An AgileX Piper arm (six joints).
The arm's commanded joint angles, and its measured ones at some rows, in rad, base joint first. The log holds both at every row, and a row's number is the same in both.
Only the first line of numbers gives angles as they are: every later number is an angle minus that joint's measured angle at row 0.
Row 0, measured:
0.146, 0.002, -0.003, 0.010, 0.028, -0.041
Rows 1 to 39, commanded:
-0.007, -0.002, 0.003, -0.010, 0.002, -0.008
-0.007, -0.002, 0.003, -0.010, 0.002, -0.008
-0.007, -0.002, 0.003, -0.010, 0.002, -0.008
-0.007, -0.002, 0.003, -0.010, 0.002, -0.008
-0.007, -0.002, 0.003, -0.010, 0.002, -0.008
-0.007, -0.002, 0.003, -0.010, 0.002, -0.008
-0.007, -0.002, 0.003, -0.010, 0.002, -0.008
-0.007, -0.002, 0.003, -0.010, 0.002, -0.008
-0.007, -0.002, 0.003, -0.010, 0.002, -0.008
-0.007, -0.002, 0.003, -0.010, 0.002, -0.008
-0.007, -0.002, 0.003, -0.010, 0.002, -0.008
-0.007, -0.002, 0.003, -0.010, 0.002, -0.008
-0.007, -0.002, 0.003, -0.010, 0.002, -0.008
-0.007, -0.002, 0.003, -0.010, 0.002, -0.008
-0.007, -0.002, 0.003, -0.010, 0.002, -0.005
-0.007, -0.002, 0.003, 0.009, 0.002, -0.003
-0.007, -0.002, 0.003, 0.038, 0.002, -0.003
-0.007, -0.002, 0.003, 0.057, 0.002, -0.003
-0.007, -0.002, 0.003, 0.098, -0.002, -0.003
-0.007, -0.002, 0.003, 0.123, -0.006, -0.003
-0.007, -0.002, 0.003, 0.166, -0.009, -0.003
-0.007, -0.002, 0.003, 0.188, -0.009, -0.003
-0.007, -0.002, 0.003, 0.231, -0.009, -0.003
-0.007, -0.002, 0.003, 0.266, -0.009, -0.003
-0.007, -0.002, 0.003, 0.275, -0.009, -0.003
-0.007, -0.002, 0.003, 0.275, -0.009, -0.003
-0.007, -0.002, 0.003, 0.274, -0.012, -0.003
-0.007, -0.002, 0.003, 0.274, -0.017, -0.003
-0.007, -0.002, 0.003, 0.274, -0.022, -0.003
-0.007, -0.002, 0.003, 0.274, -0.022, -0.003
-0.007, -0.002, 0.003, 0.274, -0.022, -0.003
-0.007, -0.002, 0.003, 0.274, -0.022, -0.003
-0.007, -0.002, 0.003, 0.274, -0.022, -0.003
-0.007, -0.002, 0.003, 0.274, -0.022, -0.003
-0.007, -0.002, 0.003, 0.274, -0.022, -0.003
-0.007, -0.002, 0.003, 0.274, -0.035, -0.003
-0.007, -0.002, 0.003, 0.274, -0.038, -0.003
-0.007, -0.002, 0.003, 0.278, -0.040, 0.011
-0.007, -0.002, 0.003, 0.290, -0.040, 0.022
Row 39, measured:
0.000, 0.000, 0.000, 0.271, -0.021, 0.000
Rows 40 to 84, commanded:
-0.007, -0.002, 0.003, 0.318, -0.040, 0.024
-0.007, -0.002, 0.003, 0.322, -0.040, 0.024
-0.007, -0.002, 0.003, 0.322, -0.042, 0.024
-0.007, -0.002, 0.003, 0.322, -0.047, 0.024
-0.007, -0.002, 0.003, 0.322, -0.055, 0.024
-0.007, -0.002, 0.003, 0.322, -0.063, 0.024
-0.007, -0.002, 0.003, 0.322, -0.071, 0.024
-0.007, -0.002, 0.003, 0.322, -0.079, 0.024
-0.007, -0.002, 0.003, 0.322, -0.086, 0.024
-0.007, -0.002, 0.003, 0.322, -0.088, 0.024
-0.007, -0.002, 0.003, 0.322, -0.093, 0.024
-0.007, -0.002, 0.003, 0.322, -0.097, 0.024
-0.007, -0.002, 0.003, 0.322, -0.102, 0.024
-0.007, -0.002, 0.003, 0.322, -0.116, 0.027
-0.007, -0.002, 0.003, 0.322, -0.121, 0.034
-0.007, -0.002, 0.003, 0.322, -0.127, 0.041
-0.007, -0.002, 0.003, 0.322, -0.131, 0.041
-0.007, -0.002, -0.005, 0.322, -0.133, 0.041
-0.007, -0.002, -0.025, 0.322, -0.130, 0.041
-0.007, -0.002, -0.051, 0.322, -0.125, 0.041
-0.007, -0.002, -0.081, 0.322, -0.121, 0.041
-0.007, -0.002, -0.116, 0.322, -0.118, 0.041
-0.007, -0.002, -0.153, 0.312, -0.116, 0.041
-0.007, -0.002, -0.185, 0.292, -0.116, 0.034
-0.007, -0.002, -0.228, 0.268, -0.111, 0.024
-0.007, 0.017, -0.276, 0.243, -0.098, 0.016
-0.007, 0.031, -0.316, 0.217, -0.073, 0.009
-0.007, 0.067, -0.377, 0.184, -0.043, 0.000
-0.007, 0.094, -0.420, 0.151, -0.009, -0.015
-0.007, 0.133, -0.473, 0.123, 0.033, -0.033
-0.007, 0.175, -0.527, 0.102, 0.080, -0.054
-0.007, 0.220, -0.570, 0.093, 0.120, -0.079
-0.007, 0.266, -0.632, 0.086, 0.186, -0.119
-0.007, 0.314, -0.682, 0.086, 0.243, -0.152
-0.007, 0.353, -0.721, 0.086, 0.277, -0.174
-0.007, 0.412, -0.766, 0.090, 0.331, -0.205
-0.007, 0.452, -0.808, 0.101, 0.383, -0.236
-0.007, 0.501, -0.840, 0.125, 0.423, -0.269
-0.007, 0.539, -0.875, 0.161, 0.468, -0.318
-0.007, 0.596, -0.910, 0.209, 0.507, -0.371
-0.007, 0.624, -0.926, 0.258, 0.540, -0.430
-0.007, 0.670, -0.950, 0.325, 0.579, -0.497
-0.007, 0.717, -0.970, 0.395, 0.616, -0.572
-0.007, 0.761, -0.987, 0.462, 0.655, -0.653
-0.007, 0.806, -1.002, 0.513, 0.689, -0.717
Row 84, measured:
0.000, 0.663, -0.942, 0.307, 0.544, -0.463
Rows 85 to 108, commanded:
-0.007, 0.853, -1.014, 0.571, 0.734, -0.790
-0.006, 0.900, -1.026, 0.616, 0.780, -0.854
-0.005, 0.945, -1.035, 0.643, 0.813, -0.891
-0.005, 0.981, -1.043, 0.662, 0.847, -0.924
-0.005, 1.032, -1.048, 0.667, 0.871, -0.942
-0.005, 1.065, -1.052, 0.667, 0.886, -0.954
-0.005, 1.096, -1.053, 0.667, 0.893, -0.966
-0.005, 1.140, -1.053, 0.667, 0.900, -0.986
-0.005, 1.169, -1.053, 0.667, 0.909, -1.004
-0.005, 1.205, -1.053, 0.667, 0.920, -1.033
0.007, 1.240, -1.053, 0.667, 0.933, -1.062
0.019, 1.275, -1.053, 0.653, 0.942, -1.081
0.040, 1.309, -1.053, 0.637, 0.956, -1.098
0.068, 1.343, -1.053, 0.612, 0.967, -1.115
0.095, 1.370, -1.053, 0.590, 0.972, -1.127
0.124, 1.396, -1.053, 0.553, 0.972, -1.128
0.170, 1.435, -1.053, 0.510, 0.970, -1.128
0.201, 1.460, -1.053, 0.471, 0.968, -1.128
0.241, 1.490, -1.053, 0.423, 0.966, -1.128
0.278, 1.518, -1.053, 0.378, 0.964, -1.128
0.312, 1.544, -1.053, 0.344, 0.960, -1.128
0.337, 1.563, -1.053, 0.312, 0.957, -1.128
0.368, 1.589, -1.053, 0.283, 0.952, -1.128
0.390, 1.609, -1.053, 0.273, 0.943, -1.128
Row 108, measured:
0.298, 1.539, -1.048, 0.364, 0.956, -1.116
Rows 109 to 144, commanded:
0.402, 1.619, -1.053, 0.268, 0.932, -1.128
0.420, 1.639, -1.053, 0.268, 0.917, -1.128
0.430, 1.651, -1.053, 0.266, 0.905, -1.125
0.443, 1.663, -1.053, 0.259, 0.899, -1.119
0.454, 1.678, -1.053, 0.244, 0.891, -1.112
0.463, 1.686, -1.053, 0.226, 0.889, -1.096
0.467, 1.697, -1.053, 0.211, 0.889, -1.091
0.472, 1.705, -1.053, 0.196, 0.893, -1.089
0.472, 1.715, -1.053, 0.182, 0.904, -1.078
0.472, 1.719, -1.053, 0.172, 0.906, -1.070
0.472, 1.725, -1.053, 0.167, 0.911, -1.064
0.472, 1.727, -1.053, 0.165, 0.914, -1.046
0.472, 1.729, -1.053, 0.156, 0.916, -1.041
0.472, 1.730, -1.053, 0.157, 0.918, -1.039
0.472, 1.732, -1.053, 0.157, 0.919, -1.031
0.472, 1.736, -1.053, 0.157, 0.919, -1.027
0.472, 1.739, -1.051, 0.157, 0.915, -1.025
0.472, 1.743, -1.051, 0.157, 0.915, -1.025
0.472, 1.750, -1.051, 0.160, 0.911, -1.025
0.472, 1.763, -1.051, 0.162, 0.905, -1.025
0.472, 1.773, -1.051, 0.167, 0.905, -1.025
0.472, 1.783, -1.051, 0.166, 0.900, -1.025
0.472, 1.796, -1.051, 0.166, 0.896, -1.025
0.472, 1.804, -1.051, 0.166, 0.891, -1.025
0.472, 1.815, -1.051, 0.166, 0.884, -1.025
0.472, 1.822, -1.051, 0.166, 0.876, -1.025
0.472, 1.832, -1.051, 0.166, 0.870, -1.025
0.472, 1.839, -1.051, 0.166, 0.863, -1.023
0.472, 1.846, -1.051, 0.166, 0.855, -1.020
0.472, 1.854, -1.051, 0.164, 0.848, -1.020
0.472, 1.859, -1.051, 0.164, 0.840, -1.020
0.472, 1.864, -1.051, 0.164, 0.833, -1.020
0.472, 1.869, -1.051, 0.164, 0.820, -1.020
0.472, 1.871, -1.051, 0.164, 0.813, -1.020
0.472, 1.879, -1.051, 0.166, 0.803, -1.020
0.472, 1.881, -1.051, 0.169, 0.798, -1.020
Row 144, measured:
0.470, 1.867, -1.048, 0.169, 0.832, -1.022
